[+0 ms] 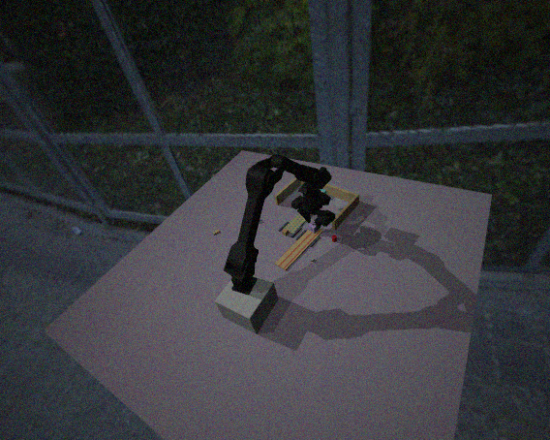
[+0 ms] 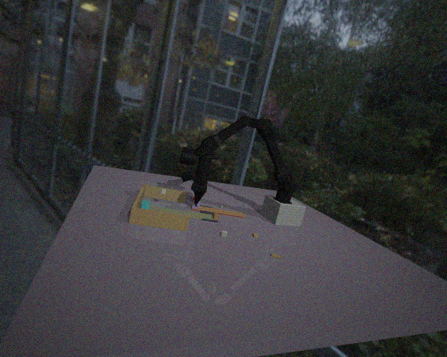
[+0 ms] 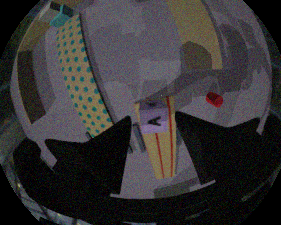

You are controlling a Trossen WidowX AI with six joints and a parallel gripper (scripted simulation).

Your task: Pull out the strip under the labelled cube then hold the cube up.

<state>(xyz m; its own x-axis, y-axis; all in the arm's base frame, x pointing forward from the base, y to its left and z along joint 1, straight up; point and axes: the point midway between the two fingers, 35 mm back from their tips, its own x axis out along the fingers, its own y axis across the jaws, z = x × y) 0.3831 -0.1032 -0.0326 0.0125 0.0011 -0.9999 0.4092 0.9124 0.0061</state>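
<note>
The pale purple labelled cube lies 1 cm below my gripper tip. From my gripper tip the other things lie so: small red cube 3 cm behind, 9 cm to the right, 2 cm below.
</note>
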